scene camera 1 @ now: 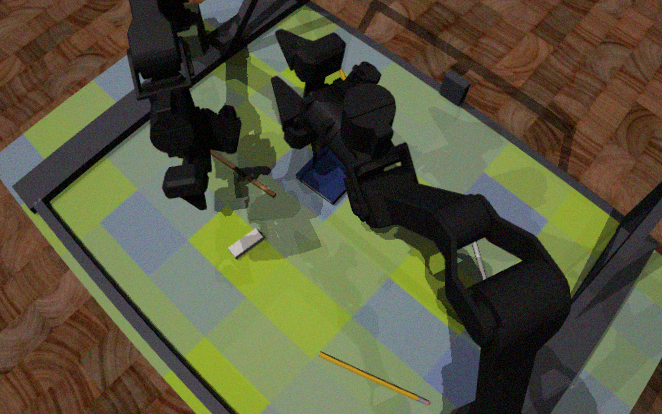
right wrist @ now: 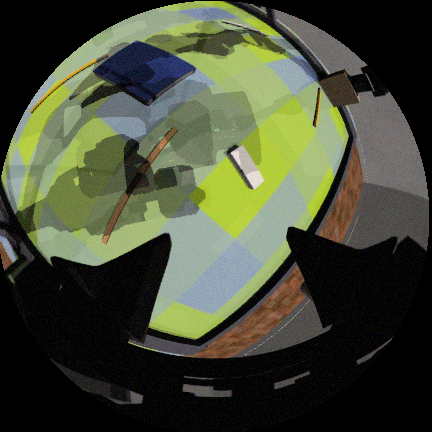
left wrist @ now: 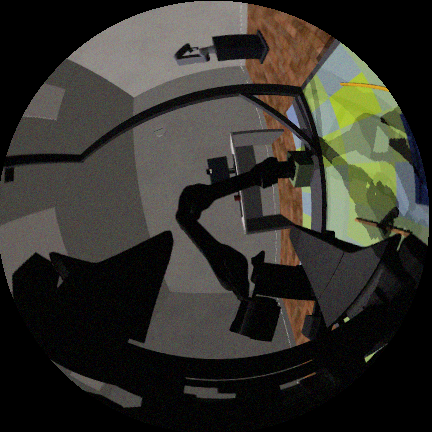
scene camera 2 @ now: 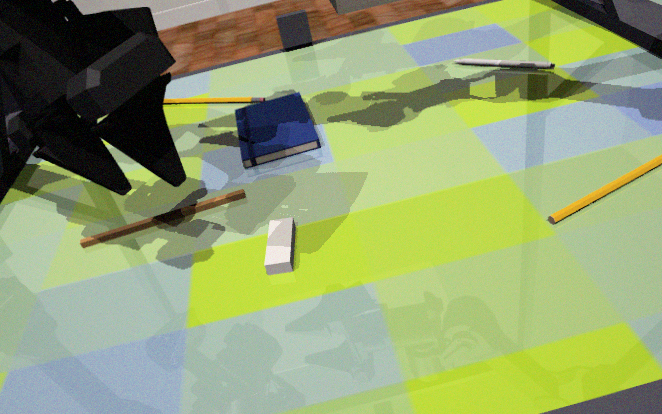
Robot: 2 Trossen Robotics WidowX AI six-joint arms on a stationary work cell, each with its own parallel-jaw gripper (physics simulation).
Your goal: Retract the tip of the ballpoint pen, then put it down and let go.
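Seen in the pictures: left gripper, fingertip midpoint: [scene camera 1: 275, 55] [left wrist: 233, 233]; right gripper, fingertip midpoint: [scene camera 1: 206, 189] [right wrist: 230, 236] [scene camera 2: 152, 188]; left arm's base, origin of the base link: [right wrist: 352, 84]; right arm's base, origin of the base link: [scene camera 1: 174, 21] [left wrist: 290, 168].
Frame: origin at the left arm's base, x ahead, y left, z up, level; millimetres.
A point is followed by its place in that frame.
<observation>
The ballpoint pen [scene camera 1: 479, 260] {x 160, y -283, z -96 mm} [scene camera 2: 505, 64] {x 163, y -281, z -100 mm} [right wrist: 244, 27] {x 169, y -287, z -102 mm} is slim and white-grey and lies flat on the mat. In scene camera 1 it shows partly through a gap in the left arm's links; in scene camera 2 its pointed end is at the left. Whether its tip is out is too small to tell. My left gripper [scene camera 1: 276, 56] {x 531, y -206, z 210 mm} [left wrist: 233, 233] {x 531, y -206, z 210 mm} is open and empty, raised above the mat, away from the pen. My right gripper [scene camera 1: 217, 178] {x 575, y -55, z -13 mm} [scene camera 2: 152, 187] {x 575, y -55, z -13 mm} [right wrist: 230, 236] {x 575, y -55, z -13 mm} is open and empty, above the mat near the brown stick, far from the pen.
A brown stick [scene camera 1: 257, 184] {x 557, y -146, z -97 mm} [scene camera 2: 165, 218] {x 603, y -142, z -100 mm} [right wrist: 162, 143] {x 544, y -147, z -97 mm}, a white eraser block [scene camera 1: 246, 243] {x 489, y -47, z -92 mm} [scene camera 2: 280, 246] {x 491, y -38, z -92 mm} [right wrist: 247, 167] {x 493, y -48, z -92 mm}, a blue book [scene camera 1: 325, 177] {x 469, y -235, z -92 mm} [scene camera 2: 280, 127] {x 464, y -257, z -92 mm} [right wrist: 145, 70] {x 478, y -252, z -92 mm} and a yellow pencil [scene camera 1: 372, 377] {x 181, y -9, z -97 mm} [scene camera 2: 607, 189] {x 210, y 1, z -98 mm} lie on the mat. Another pencil [scene camera 2: 210, 100] {x 552, y -414, z -99 mm} [right wrist: 65, 80] lies beside the book.
</observation>
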